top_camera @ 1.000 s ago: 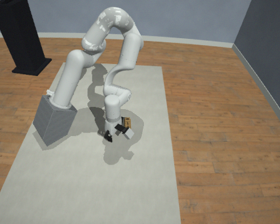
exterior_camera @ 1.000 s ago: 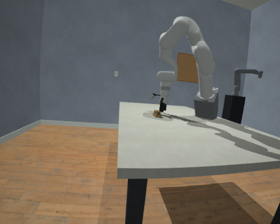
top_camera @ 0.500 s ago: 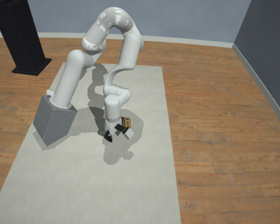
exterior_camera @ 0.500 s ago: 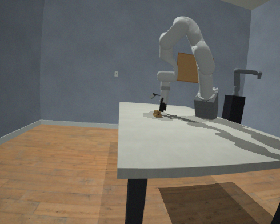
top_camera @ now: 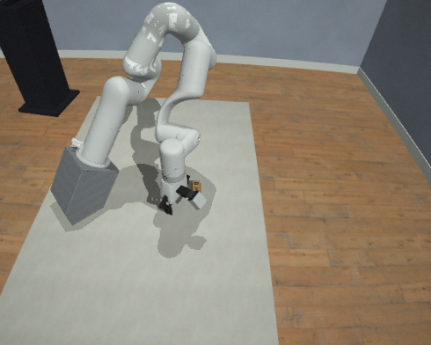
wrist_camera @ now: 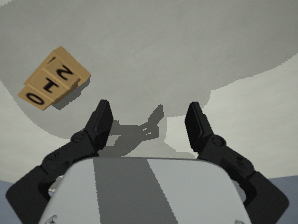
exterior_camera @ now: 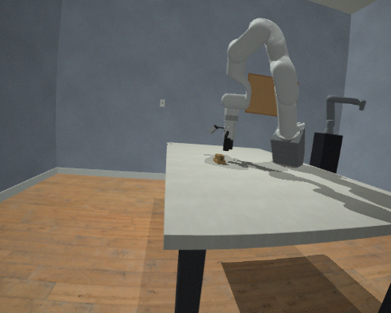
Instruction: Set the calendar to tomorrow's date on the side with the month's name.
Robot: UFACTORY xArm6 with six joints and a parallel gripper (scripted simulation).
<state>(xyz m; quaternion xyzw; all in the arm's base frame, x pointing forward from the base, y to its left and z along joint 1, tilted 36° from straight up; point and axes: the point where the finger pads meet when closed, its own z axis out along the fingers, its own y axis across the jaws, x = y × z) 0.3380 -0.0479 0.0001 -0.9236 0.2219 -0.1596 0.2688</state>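
The wooden digit cube lies 90 mm to the left of my hand, 60 mm ahead of it and 40 mm below it. From my hand the other things lie so: wooden calendar tray: 110 mm to the left, 50 mm below, 50 mm ahead.
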